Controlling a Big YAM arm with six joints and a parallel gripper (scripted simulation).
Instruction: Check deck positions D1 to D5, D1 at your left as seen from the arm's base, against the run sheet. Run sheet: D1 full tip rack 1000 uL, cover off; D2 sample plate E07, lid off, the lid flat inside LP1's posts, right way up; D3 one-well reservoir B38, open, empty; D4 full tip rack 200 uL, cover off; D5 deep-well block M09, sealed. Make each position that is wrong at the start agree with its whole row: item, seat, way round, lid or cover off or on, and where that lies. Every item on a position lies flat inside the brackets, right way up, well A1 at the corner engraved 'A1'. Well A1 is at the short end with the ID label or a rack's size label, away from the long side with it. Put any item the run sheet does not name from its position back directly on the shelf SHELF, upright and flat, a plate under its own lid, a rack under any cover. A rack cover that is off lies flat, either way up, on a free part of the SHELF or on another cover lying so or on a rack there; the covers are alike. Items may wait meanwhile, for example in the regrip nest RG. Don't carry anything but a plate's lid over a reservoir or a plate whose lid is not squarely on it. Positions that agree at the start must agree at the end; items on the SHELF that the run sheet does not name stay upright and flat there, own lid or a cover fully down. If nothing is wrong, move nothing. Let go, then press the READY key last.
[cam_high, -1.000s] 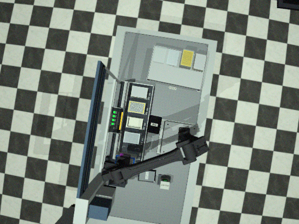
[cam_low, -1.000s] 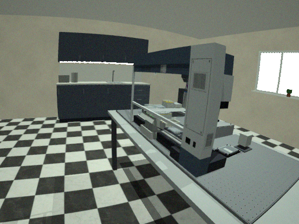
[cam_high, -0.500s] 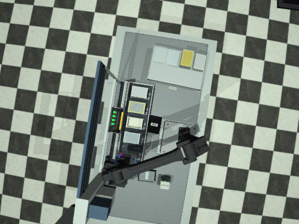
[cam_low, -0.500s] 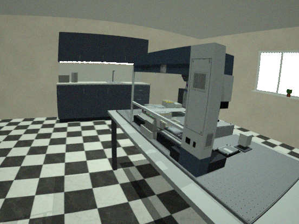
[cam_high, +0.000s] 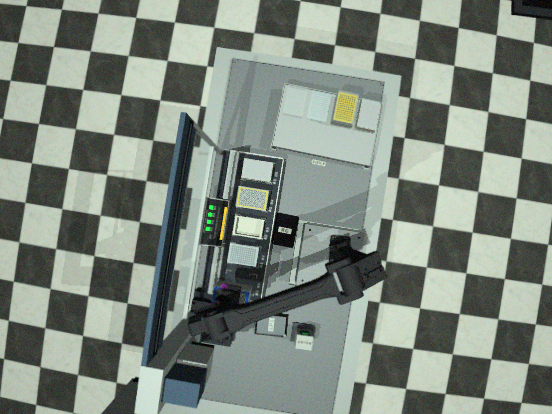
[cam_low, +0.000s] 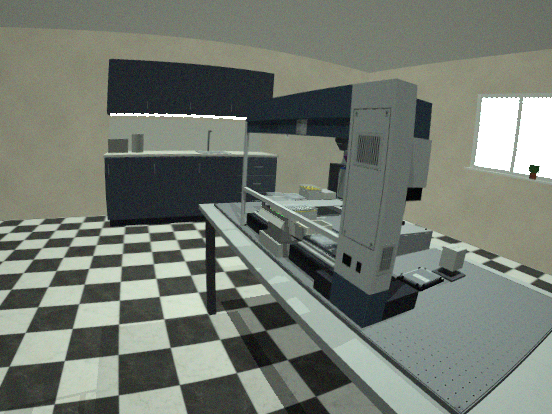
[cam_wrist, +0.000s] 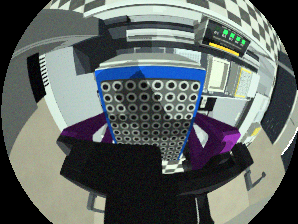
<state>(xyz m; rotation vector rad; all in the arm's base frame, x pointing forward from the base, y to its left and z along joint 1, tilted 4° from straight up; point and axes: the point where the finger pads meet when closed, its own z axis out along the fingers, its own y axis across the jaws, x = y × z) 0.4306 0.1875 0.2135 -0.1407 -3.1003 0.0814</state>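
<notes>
Now: the blue-framed tip rack 10 mm to the right of my hand and 10 mm behind it. The rest, counted from my hand: cream reservoir (250 mm to the right, 240 mm below, 20 mm behind); clear plate (240 mm below, 120 mm to the right); gantry housing (210 mm to the left, 180 mm ahead, 30 mm below).
</notes>
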